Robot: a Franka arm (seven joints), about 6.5 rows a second.
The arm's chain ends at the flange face. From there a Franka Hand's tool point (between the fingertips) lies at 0.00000 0.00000 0.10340 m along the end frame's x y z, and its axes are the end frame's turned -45 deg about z.
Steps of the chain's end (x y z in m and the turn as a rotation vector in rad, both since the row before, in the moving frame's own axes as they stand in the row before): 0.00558, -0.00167, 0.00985, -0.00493, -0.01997, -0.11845; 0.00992, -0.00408, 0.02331, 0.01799, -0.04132, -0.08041; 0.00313, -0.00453, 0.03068, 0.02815, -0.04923, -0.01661; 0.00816, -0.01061, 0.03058, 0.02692, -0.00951, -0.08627; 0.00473, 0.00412, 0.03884, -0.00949, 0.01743, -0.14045; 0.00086, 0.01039, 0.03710, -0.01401, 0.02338, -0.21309; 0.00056, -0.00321, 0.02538, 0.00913, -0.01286, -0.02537; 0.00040, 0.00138, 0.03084, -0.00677, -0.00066, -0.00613
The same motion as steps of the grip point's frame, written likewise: 0.00325, 0.00178, 0.00983, 0.01063, -0.01761, -0.11845; 0.00802, -0.00013, 0.02321, 0.04194, -0.01650, -0.08041; 0.00383, -0.00663, 0.03051, 0.05472, -0.01491, -0.01661; 0.01443, -0.00445, 0.03054, 0.02576, 0.01231, -0.08627; 0.00115, 0.00818, 0.03882, -0.01904, 0.00561, -0.14045; -0.00577, 0.01060, 0.03706, -0.02644, 0.00663, -0.21309; 0.00237, -0.00348, 0.02537, 0.01555, -0.00264, -0.02537; -0.00123, 0.00171, 0.03084, -0.00432, -0.00525, -0.00613
